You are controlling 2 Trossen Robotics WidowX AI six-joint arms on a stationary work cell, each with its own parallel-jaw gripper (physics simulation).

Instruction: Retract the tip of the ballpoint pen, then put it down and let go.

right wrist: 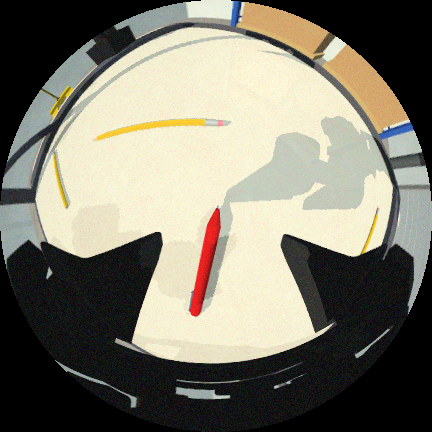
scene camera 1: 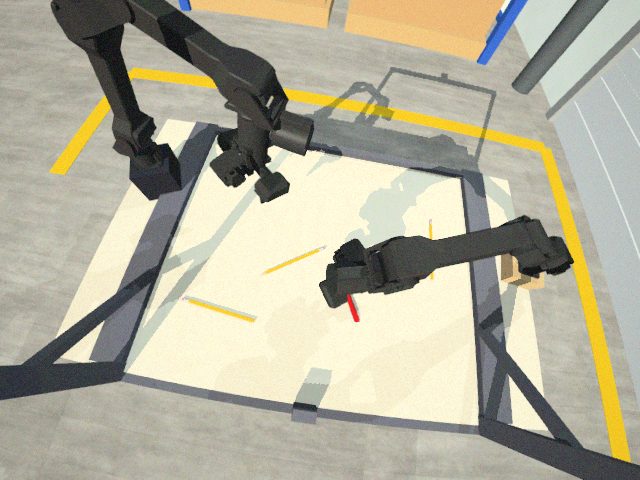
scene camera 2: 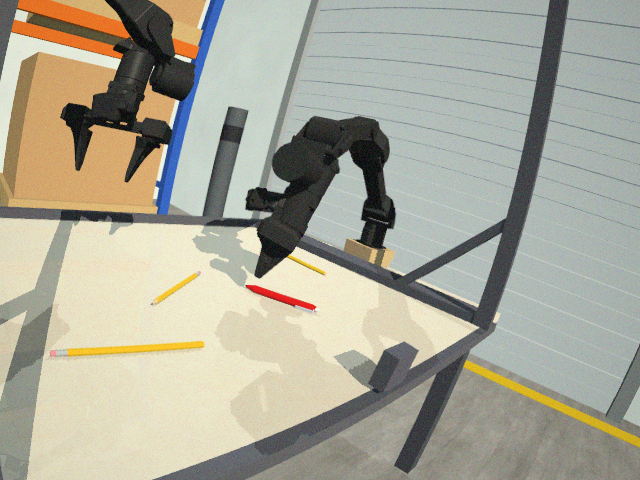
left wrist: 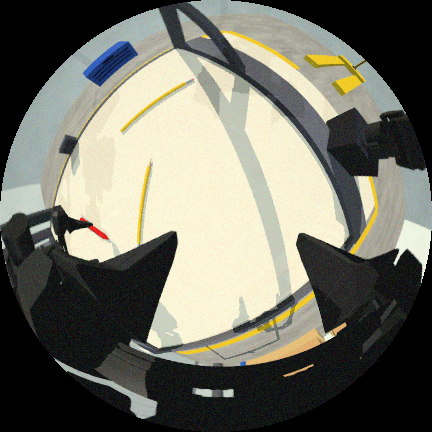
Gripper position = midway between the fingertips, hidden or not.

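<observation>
My left gripper's open and holding nothing; you'd find that gripper at [scene camera 2: 101, 176], [scene camera 1: 251, 189] and [left wrist: 240, 238]. My right gripper [scene camera 2: 262, 271] is visible as well, and it also shows at [scene camera 1: 348, 278], at [right wrist: 224, 240] and at [left wrist: 94, 242]. There's a dark frame too, at [scene camera 1: 116, 337], [left wrist: 300, 112] and [right wrist: 389, 233], plus a tan block [scene camera 1: 509, 264], a small grey block [scene camera 2: 395, 362] and a red ballpoint pen [right wrist: 196, 296].
</observation>
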